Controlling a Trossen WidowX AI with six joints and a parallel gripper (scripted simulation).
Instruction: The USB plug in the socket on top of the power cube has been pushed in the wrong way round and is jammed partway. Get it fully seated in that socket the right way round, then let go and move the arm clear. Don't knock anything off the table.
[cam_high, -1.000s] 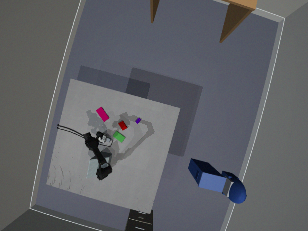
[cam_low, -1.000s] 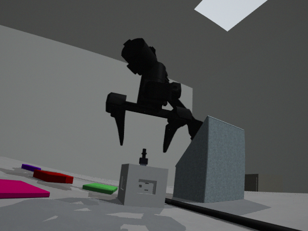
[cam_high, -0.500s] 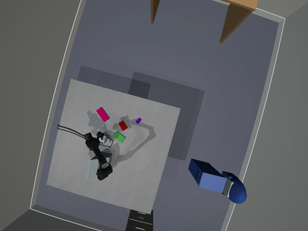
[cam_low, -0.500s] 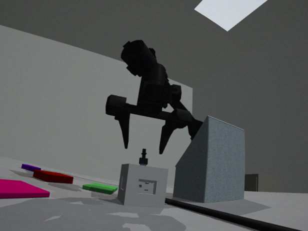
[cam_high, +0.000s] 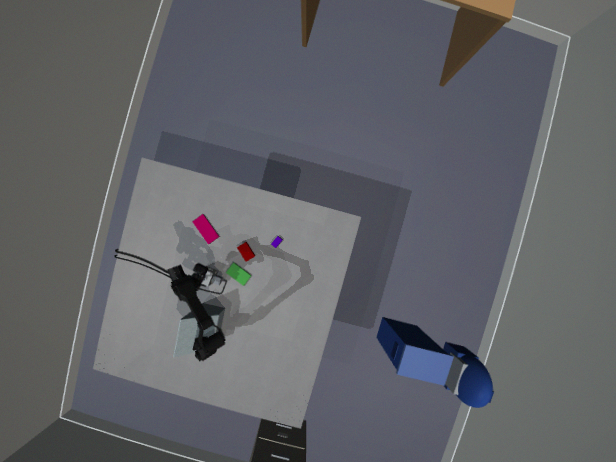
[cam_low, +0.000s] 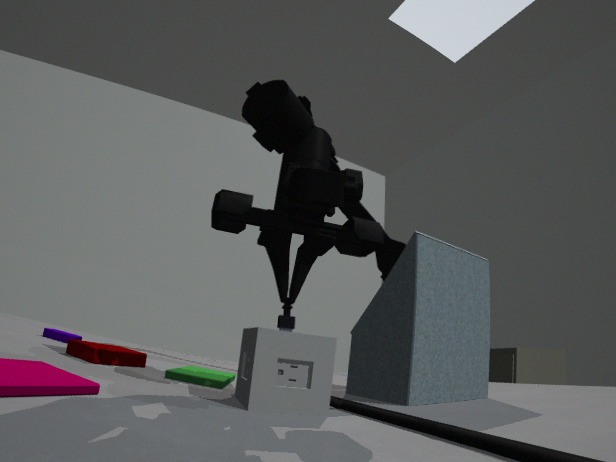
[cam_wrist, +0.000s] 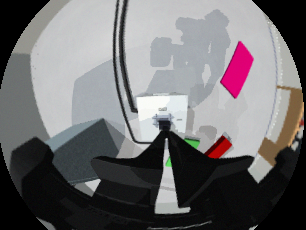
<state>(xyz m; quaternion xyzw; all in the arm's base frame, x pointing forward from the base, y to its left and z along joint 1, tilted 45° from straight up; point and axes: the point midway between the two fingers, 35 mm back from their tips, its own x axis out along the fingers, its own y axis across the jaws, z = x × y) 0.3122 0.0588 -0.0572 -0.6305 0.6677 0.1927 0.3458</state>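
Right now the USB plug is 20 mm below my gripper tip. The rest, counted from my gripper tip: magenta tile (240 mm ahead, 100 mm below, 90 mm to the left); then green tile (160 mm to the right, 100 mm below, 40 mm ahead); then red tile (180 mm ahead, 170 mm to the right, 100 mm below).
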